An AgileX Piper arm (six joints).
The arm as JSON. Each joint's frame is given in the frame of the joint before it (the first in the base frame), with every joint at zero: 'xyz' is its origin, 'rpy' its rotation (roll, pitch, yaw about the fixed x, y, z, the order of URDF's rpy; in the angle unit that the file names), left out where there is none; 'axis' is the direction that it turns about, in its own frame. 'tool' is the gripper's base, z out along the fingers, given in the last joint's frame.
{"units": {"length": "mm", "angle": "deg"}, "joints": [
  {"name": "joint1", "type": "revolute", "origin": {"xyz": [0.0, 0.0, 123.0]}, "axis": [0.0, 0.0, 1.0]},
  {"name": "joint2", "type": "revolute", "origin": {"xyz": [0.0, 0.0, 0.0]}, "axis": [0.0, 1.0, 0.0]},
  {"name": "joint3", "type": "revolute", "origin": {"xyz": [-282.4, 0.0, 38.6]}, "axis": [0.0, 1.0, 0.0]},
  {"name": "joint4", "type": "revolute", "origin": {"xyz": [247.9, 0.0, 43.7]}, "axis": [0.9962, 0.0, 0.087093]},
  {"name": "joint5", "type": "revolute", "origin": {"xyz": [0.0, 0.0, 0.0]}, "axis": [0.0, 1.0, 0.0]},
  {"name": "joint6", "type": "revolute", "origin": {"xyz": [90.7, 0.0, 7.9]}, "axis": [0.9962, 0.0, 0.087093]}
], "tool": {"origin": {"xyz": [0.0, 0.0, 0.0], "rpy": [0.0, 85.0, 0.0]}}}
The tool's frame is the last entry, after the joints.
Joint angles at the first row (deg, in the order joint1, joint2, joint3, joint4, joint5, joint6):
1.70 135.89 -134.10 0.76 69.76 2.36
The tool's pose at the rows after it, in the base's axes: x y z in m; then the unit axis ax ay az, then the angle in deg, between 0 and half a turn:
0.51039 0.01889 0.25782 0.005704 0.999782 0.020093 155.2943
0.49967 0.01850 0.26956 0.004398 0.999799 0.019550 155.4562
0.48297 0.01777 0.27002 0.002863 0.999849 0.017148 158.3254
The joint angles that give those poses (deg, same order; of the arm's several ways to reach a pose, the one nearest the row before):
1.89 134.14 -133.68 1.35 69.76 2.36
1.89 130.79 -130.11 1.33 69.71 2.21
1.89 126.63 -123.01 1.21 69.65 2.02

